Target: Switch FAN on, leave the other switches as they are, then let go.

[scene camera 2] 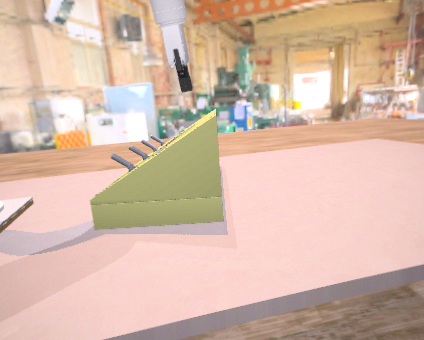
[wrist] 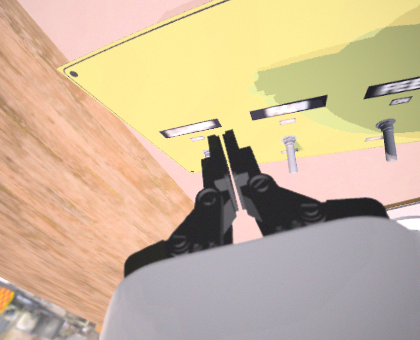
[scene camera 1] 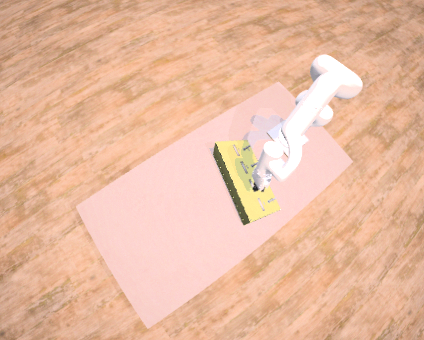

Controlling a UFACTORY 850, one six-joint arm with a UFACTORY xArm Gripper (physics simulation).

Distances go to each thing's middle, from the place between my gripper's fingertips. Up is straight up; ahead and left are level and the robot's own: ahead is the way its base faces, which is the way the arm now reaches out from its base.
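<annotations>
You'd find the yellow-green wedge-shaped switch box (scene camera 2: 178,183) 170 mm below my hand, and it's also 60 mm behind it and 90 mm to the right of it.
</annotations>
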